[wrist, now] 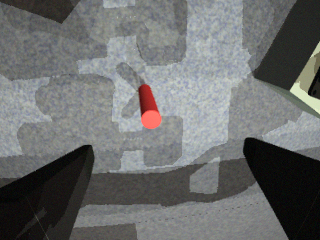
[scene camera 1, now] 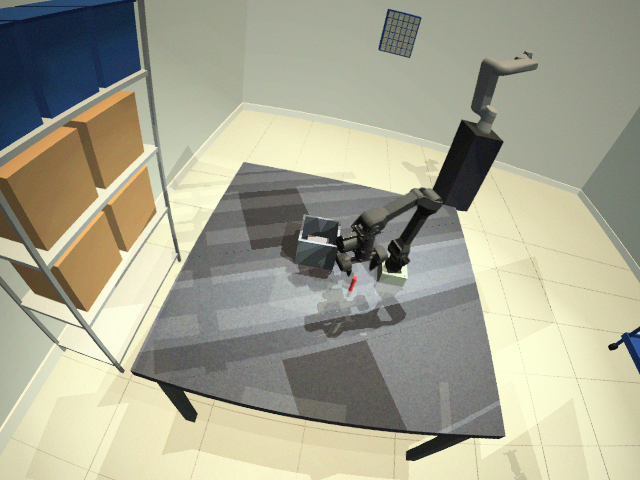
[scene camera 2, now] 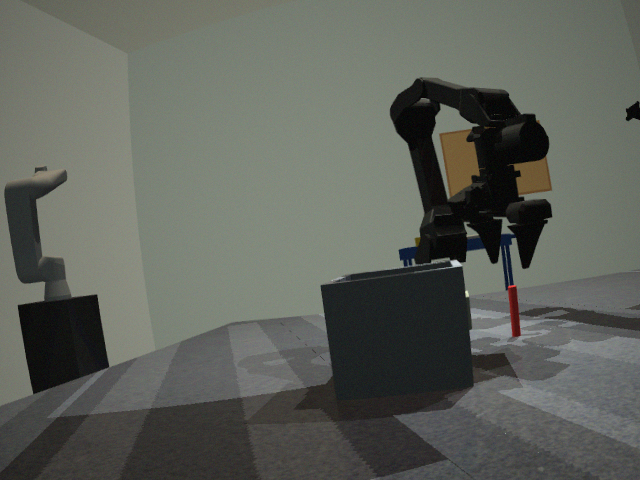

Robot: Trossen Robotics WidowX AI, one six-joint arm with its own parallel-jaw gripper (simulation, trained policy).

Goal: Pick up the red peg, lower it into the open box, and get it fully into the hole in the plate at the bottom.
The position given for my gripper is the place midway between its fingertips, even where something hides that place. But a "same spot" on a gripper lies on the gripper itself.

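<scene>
My gripper is visible in the wrist view [170,148]; a box is out of frame in the wrist view. Scene camera 1 shows my gripper, and the box appears in scene camera 1 [309,253]. Scene camera 2 also shows my gripper, with the box visible in scene camera 2 [401,331]. On my gripper, [scene camera 1: 372,259] and [scene camera 2: 489,229] are the same spot.
</scene>
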